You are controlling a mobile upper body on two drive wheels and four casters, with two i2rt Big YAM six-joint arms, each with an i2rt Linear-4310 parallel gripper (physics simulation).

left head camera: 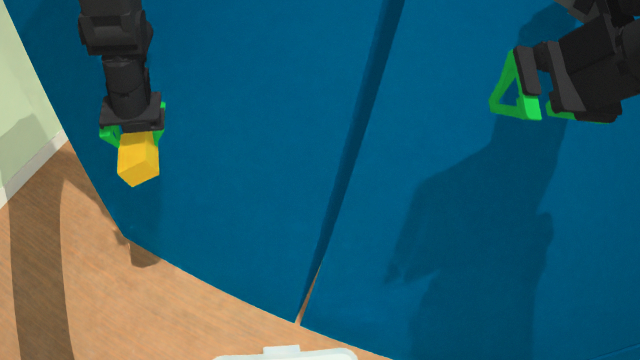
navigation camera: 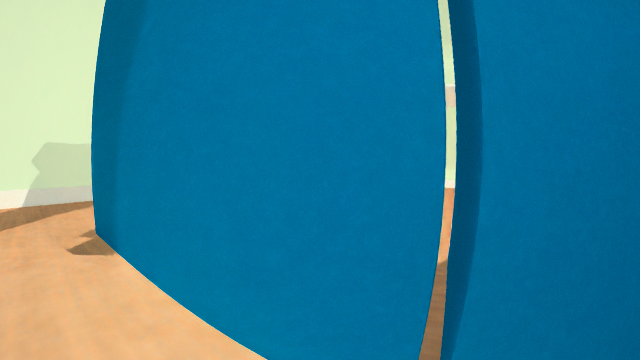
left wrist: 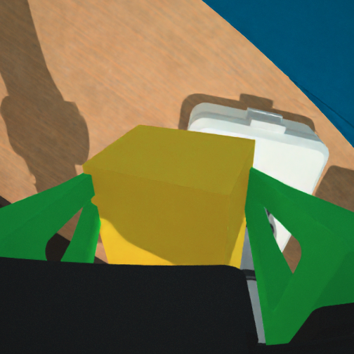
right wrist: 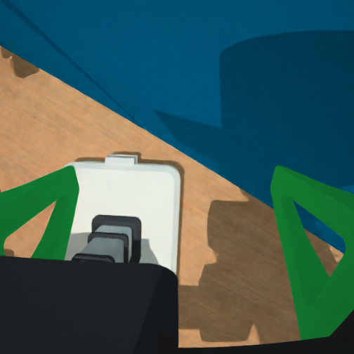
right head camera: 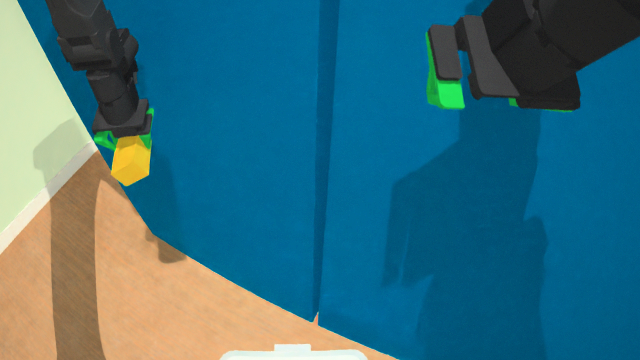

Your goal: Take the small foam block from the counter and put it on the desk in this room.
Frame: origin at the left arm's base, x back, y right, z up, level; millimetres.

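Seen in the pictures: left gripper, between the fingertips: (left head camera: 138, 146) (right head camera: 134, 148); right gripper, between the fingertips: (left head camera: 520, 108) (right head camera: 471, 97).
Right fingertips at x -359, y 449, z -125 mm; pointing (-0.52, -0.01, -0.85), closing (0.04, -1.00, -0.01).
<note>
A point is followed by its place in that frame.
A small yellow foam block (left head camera: 138, 160) {x -487, y -35, z -357 mm} (right head camera: 131, 161) {x -486, y -27, z -355 mm} (left wrist: 165, 200) is held between the green fingers of my left gripper (left head camera: 134, 136) {x -550, y -57, z -390 mm} (right head camera: 125, 142) {x -550, y -57, z -390 mm} (left wrist: 173, 177). My left gripper is shut on it, in the left part of both head views, in front of a blue panel. My right gripper (left head camera: 544, 111) {x -359, y 449, z -126 mm} (right head camera: 487, 104) {x -359, y 449, z -126 mm} (right wrist: 174, 176) is open, its fingers wide apart with nothing between them, at the upper right of both head views. The counter and the desk do not show in a recognisable way.
Large blue upright panels (left head camera: 240, 125) {x -582, y 135, z -377 mm} (right head camera: 235, 125) {x -569, y 159, z -360 mm} (navigation camera: 270, 150) {x -560, y 175, z -1172 mm} stand close in front, with a narrow gap between two of them. A pale green wall (left head camera: 22, 110) {x -1478, y -1146, z -1036 mm} (navigation camera: 45, 75) {x -1241, y -1274, z -712 mm} with a white baseboard is at the left. The wooden floor (left wrist: 115, 55) (navigation camera: 75, 300) {x -609, y -181, z -1410 mm} runs below. My white base (right wrist: 125, 190) shows.
</note>
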